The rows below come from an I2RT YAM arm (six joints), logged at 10 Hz.
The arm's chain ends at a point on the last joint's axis. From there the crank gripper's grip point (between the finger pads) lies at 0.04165 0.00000 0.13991 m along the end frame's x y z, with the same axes.
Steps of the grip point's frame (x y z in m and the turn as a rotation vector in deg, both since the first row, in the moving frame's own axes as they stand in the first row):
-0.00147, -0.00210, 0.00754, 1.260, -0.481, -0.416
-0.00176, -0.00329, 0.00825, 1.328, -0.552, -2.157
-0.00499, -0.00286, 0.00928, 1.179, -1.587, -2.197
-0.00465, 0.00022, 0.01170, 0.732, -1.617, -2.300
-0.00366, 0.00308, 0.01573, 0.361, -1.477, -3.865
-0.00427, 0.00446, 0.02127, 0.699, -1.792, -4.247
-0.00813, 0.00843, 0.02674, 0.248, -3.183, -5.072
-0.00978, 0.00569, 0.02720, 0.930, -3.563, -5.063
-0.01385, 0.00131, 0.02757, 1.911, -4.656, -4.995
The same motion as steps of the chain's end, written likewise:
-0.00028, 0.00128, 0.00723, 1.260, -0.481, -0.416
-0.00032, 0.00150, 0.00791, 1.328, -0.552, -2.157
-0.00101, 0.00155, 0.00823, 1.179, -1.587, -2.197
-0.00062, 0.00361, 0.01060, 0.732, -1.617, -2.300
0.00008, 0.00665, 0.01472, 0.361, -1.477, -3.865
0.00030, 0.00909, 0.02007, 0.699, -1.792, -4.247
-0.00012, 0.01238, 0.02466, 0.248, -3.183, -5.072
-0.00075, 0.01127, 0.02493, 0.930, -3.563, -5.063
-0.00201, 0.00915, 0.02479, 1.911, -4.656, -4.995

